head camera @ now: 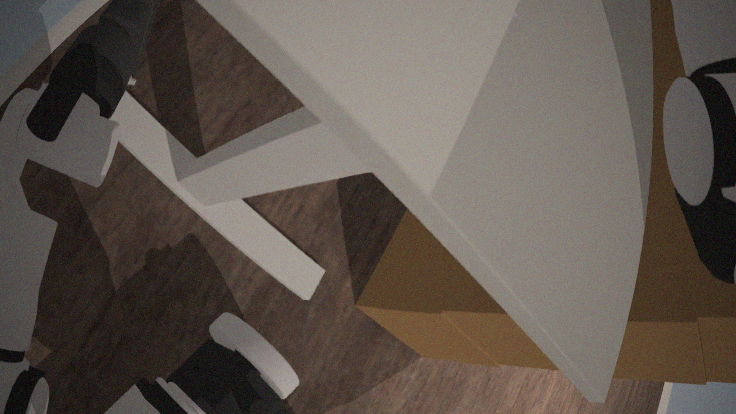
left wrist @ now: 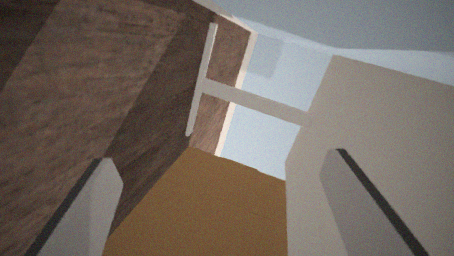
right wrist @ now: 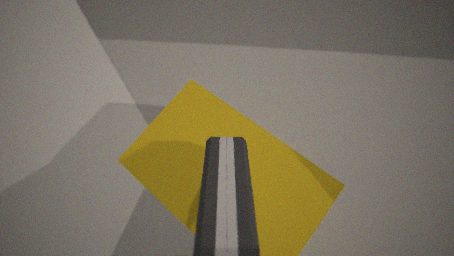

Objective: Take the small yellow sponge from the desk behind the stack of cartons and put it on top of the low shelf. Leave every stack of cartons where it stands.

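Places are measured from the robot's base along level axes (x right, y ahead, z up), in centimetres.
Pixels of known places: left gripper, between the fingertips: [left wrist: 220, 167]; right gripper, between the fingertips: [right wrist: 226, 150].
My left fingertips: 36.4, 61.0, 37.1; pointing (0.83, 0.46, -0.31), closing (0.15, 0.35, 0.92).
Behind a point stands the place of what it marks, as x, y, z.
The yellow sponge [right wrist: 185, 120] @[77.6, 41.7, 76.6] lies at an angle on the pale surface of the desk [right wrist: 300, 90] @[78.9, 33.4, 72.1] [head camera: 370, 61] @[27.7, 38.9, 72.1] in the right wrist view. My right gripper [right wrist: 226, 150] @[74.9, 40.1, 77.5] is shut and empty. Its joined fingers stand in front of the sponge and hide part of it. My left gripper [left wrist: 220, 167] @[36.4, 61.0, 37.1] is open and empty, with brown cardboard [left wrist: 215, 210] @[134.6, 7.9, 35.8] beyond and below its fingers and the pale desk [left wrist: 390, 115] @[84.0, 73.1, 69.6] at the right. The sponge does not show in the head or left wrist view. I cannot make out the low shelf.
Brown cartons [head camera: 427, 272] @[66.7, -11.5, 17.9] stand beyond and beneath the desk edge in the head view. The desk's white leg and long foot [head camera: 257, 242] stand on the wooden floor [head camera: 319, 334] @[45.2, -12.8, 0.1]. Part of my arm [head camera: 687, 139] @[33.2, 28.4, 87.4] shows at the right edge. The leg's foot [left wrist: 202, 80] also shows in the left wrist view.
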